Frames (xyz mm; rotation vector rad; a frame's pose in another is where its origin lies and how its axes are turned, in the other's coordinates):
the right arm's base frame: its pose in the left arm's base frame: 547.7 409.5 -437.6 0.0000 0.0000 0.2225
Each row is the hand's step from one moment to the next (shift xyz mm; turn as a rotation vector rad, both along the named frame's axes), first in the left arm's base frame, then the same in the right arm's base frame.
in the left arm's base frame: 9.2 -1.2 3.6 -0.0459 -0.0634 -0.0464
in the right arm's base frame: 8.7 -3.2 3.6 -0.0588 -0.0517 -0.0464
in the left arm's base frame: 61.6 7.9 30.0 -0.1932 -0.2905 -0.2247
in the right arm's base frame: 61.8 -5.9 30.0 -0.2525 -0.2407 -0.2247
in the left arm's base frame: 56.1 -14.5 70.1 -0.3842 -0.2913 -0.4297
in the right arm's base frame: 51.5 -26.5 70.1 -0.4390 -0.1993 -0.4297
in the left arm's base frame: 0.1 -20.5 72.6 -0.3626 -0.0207 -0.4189
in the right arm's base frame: -4.4 -20.0 72.6 -0.3582 0.0598 -0.4189
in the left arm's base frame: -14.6 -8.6 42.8 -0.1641 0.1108 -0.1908
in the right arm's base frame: -16.1 -5.2 42.8 -0.1356 0.1443 -0.1908
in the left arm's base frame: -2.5 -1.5 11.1 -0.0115 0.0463 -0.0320
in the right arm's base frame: -2.8 -0.9 11.1 -0.0010 0.0477 -0.0320
